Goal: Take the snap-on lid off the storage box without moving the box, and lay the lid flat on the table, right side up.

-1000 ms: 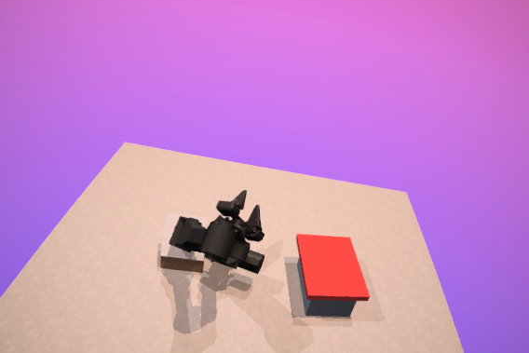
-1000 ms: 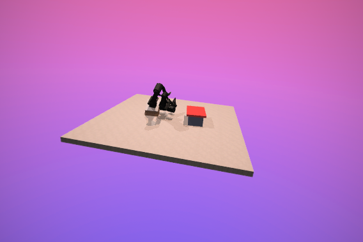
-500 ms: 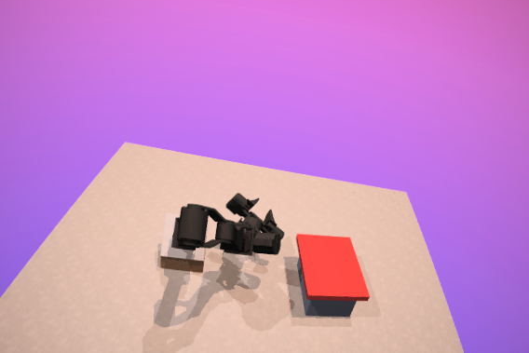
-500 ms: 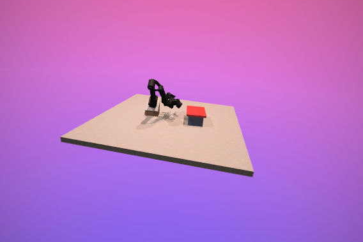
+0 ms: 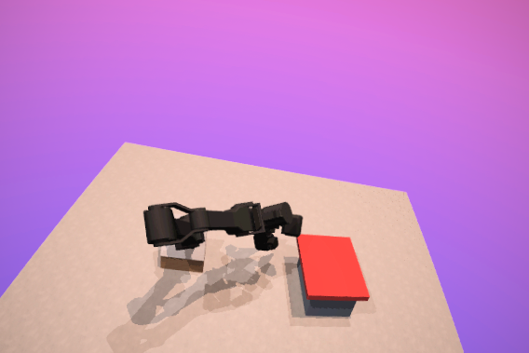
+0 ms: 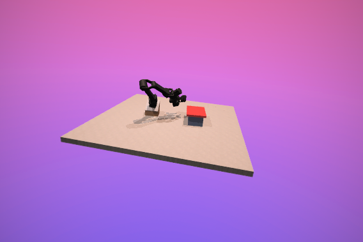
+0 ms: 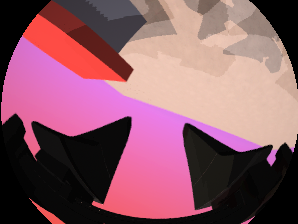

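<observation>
My gripper tip is 150 mm short of the red lid, 120 mm to the left of it and 30 mm above it. The rest, counted from my gripper tip: grey storage box (150 mm ahead, 120 mm to the right, 90 mm below).
</observation>
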